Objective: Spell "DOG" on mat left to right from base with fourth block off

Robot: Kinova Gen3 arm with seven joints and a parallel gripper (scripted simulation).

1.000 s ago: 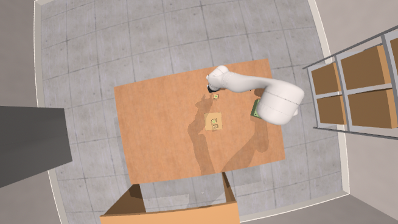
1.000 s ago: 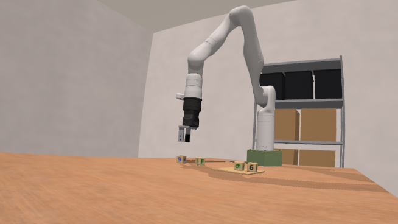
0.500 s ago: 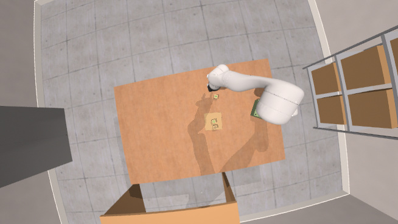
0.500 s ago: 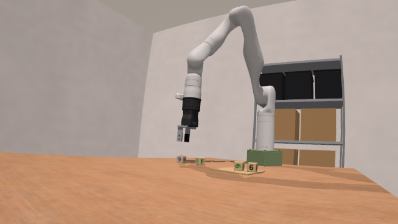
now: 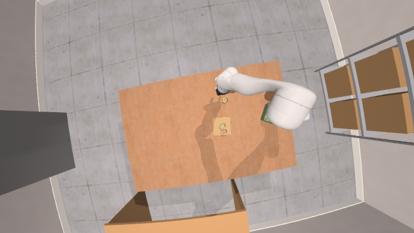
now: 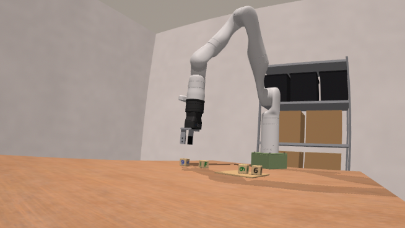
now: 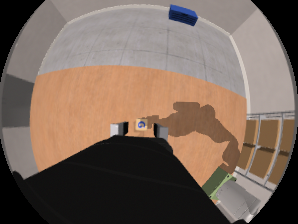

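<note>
Right now my hand is 90 mm above the blue-lettered block. Also, from my hand: green-lettered block 90 mm below, 80 mm to the left, 20 mm behind; then tan mat 270 mm to the left, 100 mm below, 40 mm ahead; then wooden block 270 mm to the left, 90 mm below, 40 mm ahead.
</note>
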